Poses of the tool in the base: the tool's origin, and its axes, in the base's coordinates. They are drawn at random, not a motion.
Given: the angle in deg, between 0 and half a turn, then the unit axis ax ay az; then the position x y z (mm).
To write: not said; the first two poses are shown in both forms.
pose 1, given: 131.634 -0.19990 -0.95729 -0.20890 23.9 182.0 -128.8
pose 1, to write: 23.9 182.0 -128.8 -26.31 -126.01 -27.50
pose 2, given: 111.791 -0.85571 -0.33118 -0.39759 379.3 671.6 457.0
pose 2, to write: 379.3 671.6 457.0 -95.66 -37.02 -44.45
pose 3, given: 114.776 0.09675 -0.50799 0.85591 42.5 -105.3 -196.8
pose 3, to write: 42.5 -105.3 -196.8 11.10 -58.31 98.24
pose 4, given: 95.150 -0.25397 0.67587 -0.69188 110.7 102.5 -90.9
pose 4, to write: 110.7 102.5 -90.9 -24.17 64.31 -65.83
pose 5, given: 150.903 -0.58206 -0.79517 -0.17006 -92.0 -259.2 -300.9
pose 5, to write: -92.0 -259.2 -300.9 -87.83 -119.99 -25.66
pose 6, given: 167.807 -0.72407 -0.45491 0.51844 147.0 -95.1 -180.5
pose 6, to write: 147.0 -95.1 -180.5 -121.50 -76.34 87.00
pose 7, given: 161.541 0.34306 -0.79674 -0.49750 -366.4 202.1 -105.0
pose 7, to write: -366.4 202.1 -105.0 55.42 -128.71 -80.37
